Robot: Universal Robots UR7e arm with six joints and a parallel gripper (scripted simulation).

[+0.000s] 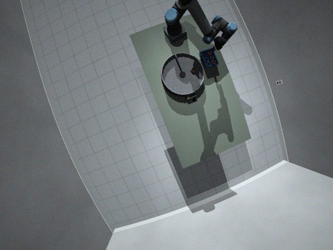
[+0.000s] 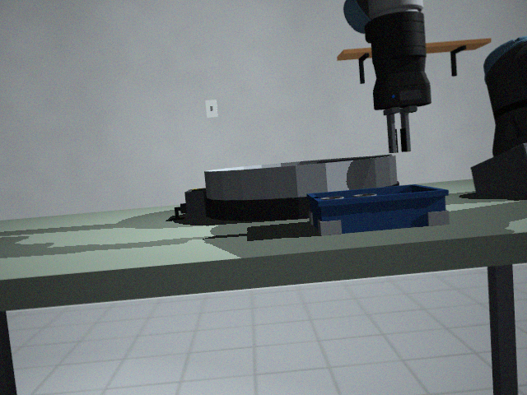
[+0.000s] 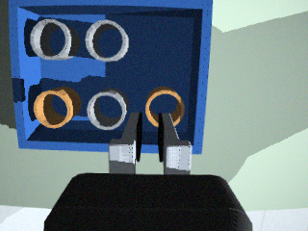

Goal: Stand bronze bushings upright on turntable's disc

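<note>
Now: the crate 4 cm ahead of my hand, 2 cm to the right of it and 10 cm below it. Round my hand: turntable disc: 18 cm ahead, 35 cm to the right, 7 cm below.
</note>
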